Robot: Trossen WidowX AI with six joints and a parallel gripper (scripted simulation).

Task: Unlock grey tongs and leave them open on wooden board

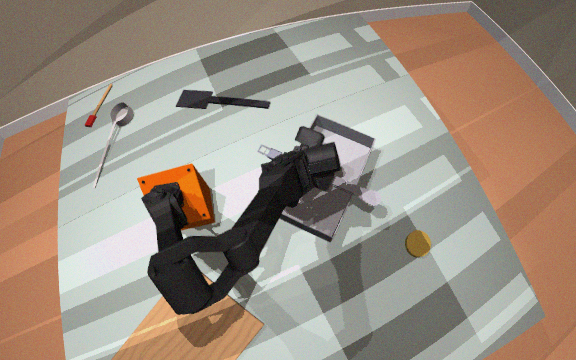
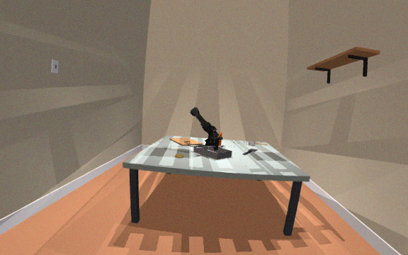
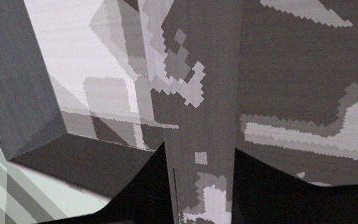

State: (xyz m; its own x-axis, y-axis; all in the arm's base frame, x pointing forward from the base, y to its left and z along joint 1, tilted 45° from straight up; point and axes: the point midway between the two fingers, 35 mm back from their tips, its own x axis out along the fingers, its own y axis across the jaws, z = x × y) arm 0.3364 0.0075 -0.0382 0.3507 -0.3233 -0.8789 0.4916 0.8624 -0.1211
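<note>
Now: gripper tip 40 mm short of the roasting tin and 30 mm to the left of it. From my gripper tip the other things lie so: yellow disc 250 mm ahead, 260 mm to the right, 20 mm below; black spatula 230 mm behind, 310 mm to the left, 30 mm below; yellow lock piece 30 mm behind, 30 mm above.
</note>
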